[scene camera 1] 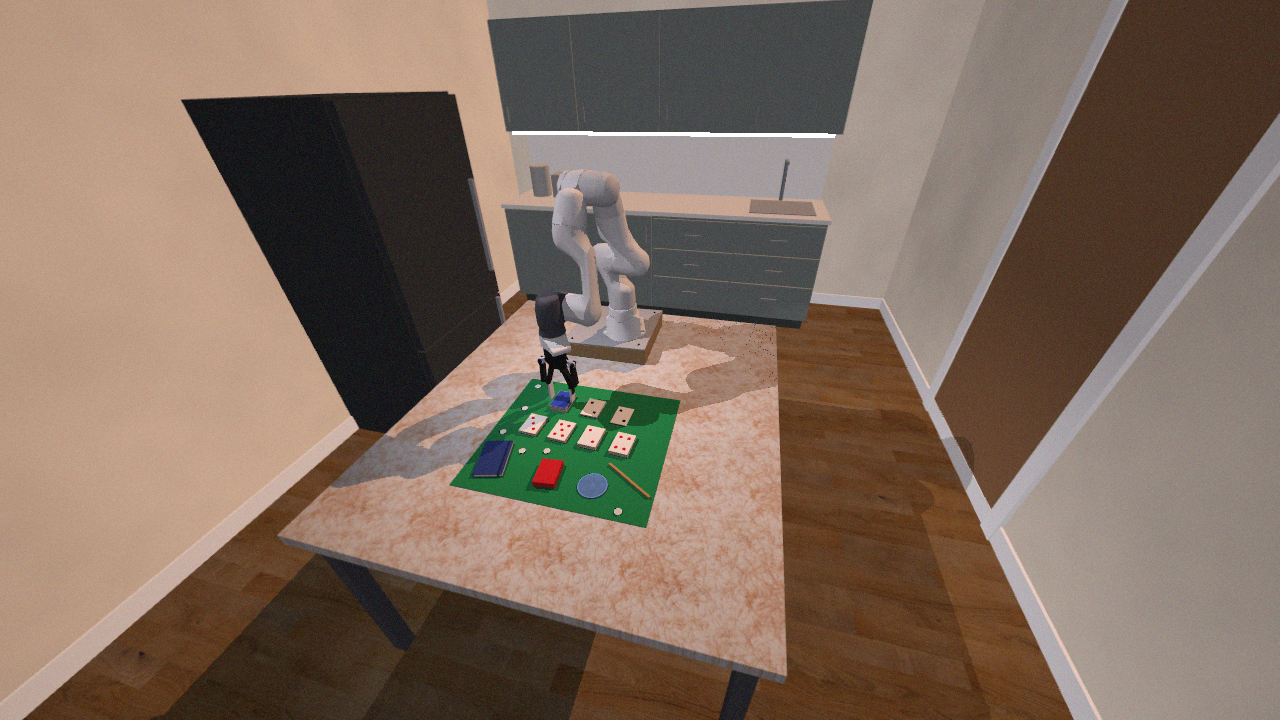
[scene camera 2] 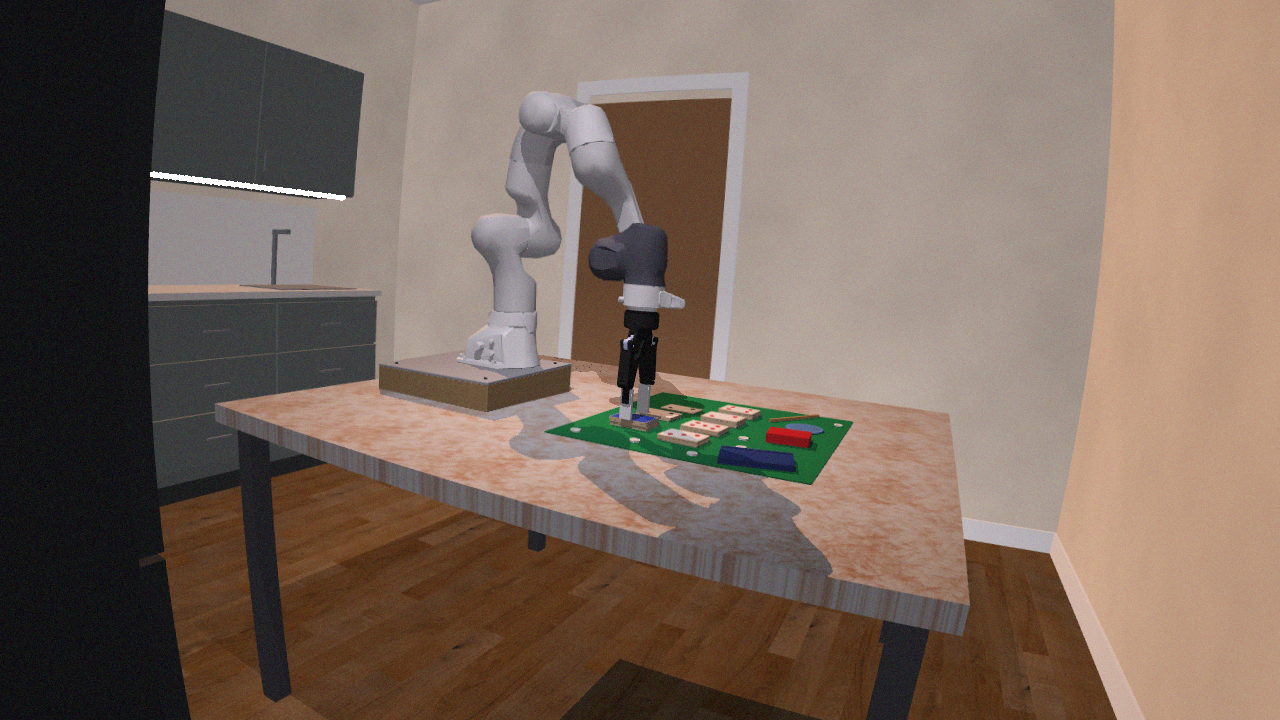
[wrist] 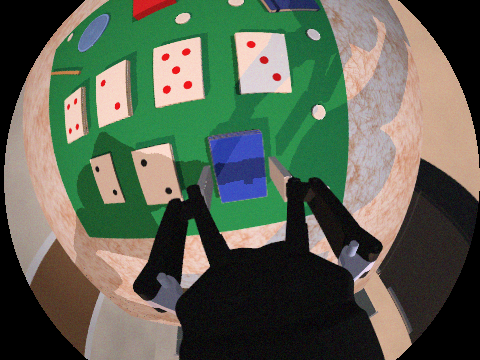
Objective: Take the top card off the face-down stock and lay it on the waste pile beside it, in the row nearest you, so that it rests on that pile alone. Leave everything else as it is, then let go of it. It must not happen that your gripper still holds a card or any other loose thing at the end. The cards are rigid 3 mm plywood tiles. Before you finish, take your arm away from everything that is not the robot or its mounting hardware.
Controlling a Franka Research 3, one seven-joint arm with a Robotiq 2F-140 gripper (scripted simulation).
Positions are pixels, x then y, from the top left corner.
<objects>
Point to a black-pip card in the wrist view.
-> At 104,172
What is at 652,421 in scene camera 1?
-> A green mat.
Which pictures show the gripper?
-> Scene camera 1, scene camera 2 and the wrist view: all of them.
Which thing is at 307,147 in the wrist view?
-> A green mat.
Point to a green mat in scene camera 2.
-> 809,462
</objects>
